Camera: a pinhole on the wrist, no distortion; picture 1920 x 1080 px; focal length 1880.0 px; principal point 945.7 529.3 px. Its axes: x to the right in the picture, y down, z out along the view. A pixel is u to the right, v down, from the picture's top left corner.
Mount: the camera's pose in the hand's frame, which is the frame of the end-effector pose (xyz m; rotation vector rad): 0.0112 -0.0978 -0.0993 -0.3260 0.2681 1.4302
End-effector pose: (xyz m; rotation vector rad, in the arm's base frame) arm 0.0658 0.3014 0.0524 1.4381 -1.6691 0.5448
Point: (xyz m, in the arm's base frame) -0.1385 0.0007 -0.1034
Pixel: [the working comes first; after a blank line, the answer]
In the camera's frame: -0.0026 -0.0415 0.5165

936 378
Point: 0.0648 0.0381 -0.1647
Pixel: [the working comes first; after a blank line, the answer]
In the camera's frame: -0.1692 0.0083 0.3890

128 569
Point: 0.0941 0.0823 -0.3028
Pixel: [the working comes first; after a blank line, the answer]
In the camera's frame: -0.2386 0.1380 0.4043

outside the picture
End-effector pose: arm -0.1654 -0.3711 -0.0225 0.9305 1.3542 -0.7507
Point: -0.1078 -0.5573 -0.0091
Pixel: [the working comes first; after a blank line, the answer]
In the camera's frame: -0.0529 0.0221 0.2939

607 671
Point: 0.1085 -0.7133 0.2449
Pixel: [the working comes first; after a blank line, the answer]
In the camera's frame: -0.0334 0.2658 0.5694

outside the picture
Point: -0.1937 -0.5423 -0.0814
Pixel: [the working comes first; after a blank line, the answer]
In the camera's frame: -0.0966 -0.0475 0.2160

105 116
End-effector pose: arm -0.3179 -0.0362 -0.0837 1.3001 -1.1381 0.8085
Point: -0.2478 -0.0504 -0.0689
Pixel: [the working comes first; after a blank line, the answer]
In the camera's frame: -0.0023 -0.0269 0.1046

905 46
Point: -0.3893 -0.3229 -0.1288
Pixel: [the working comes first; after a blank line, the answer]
In the camera's frame: -0.0507 0.0223 0.4097

713 632
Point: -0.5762 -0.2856 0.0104
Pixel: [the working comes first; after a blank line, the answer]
In the camera's frame: 0.1702 -0.0246 0.4783

1615 433
